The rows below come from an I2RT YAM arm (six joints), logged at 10 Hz.
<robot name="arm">
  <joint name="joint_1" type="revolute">
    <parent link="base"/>
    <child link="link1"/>
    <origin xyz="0 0 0.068"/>
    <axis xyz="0 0 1"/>
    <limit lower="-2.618" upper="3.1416"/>
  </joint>
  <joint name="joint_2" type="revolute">
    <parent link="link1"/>
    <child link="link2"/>
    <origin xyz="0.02 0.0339 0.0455"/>
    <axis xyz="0 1 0"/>
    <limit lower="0" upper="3.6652"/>
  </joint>
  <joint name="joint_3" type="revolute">
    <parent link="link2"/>
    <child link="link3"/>
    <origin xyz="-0.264 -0.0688 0"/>
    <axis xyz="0 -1 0"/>
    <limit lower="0" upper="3.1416"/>
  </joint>
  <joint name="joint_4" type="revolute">
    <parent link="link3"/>
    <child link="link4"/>
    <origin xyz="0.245 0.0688 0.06"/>
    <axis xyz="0 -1 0"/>
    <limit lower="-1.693" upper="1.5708"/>
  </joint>
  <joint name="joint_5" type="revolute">
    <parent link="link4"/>
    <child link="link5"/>
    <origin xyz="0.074 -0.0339 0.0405"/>
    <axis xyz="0 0 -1"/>
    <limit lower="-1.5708" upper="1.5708"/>
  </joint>
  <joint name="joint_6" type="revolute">
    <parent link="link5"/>
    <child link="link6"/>
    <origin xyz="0.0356 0 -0.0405"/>
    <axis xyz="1 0 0"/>
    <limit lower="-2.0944" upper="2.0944"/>
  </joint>
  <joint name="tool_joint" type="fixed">
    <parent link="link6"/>
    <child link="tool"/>
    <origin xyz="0 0 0" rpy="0 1.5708 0"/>
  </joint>
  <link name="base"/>
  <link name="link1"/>
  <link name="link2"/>
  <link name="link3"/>
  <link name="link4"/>
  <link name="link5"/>
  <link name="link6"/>
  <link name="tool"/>
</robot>
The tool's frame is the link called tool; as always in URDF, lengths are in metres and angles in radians.
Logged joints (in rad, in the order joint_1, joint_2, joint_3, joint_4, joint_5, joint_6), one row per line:
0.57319 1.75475 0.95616 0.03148 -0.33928 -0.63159
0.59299 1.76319 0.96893 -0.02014 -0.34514 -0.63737
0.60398 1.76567 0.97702 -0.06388 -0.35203 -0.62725
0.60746 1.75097 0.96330 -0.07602 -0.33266 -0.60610
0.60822 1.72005 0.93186 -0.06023 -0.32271 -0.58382
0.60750 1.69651 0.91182 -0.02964 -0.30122 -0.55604
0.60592 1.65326 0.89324 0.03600 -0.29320 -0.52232
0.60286 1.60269 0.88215 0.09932 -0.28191 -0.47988
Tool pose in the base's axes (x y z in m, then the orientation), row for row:
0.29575 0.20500 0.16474 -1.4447 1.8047 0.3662
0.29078 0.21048 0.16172 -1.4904 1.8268 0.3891
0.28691 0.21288 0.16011 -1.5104 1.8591 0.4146
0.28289 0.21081 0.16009 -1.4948 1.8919 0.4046
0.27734 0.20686 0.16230 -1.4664 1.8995 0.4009
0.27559 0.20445 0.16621 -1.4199 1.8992 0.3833
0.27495 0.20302 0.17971 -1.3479 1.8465 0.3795
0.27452 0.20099 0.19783 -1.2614 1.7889 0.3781
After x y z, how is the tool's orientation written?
As a rotation vector, in radians.
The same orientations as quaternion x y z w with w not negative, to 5 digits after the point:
-0.56840 0.71003 0.14408 0.38990
-0.58014 0.71108 0.15146 0.36723
-0.58251 0.71699 0.15990 0.34790
-0.57468 0.72734 0.15555 0.34136
-0.56529 0.73224 0.15454 0.34696
-0.55116 0.73721 0.14879 0.36139
-0.53295 0.73009 0.15005 0.40052
-0.50880 0.72157 0.15251 0.44407

